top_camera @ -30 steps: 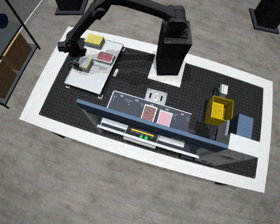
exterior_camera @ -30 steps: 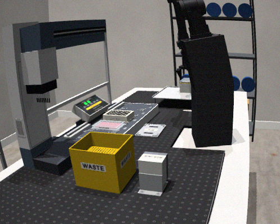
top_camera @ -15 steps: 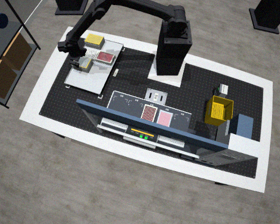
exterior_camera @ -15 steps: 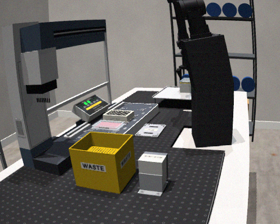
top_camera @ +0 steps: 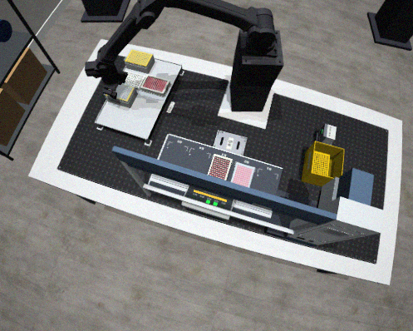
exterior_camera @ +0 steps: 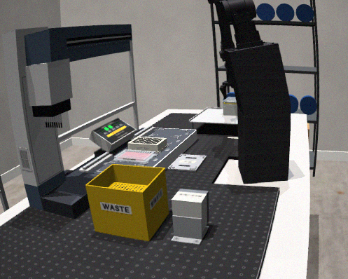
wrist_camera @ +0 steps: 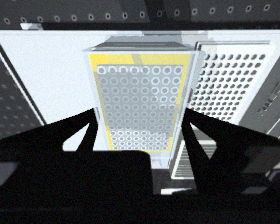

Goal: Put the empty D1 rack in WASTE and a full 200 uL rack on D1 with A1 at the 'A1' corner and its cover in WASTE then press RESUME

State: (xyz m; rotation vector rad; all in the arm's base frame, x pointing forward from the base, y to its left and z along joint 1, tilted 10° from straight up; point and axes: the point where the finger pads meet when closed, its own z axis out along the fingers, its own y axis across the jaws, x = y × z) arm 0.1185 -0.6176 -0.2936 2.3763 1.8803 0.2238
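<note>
The shelf plate lies 80 mm to the left of my hand, 70 mm below it and 40 mm behind it. Also, from my hand: blue gantry (520 mm ahead, 510 mm to the left, 380 mm above); then white well plate (110 mm behind, 60 mm below, 30 mm to the left); then clear rack cover (right at my hand).
</note>
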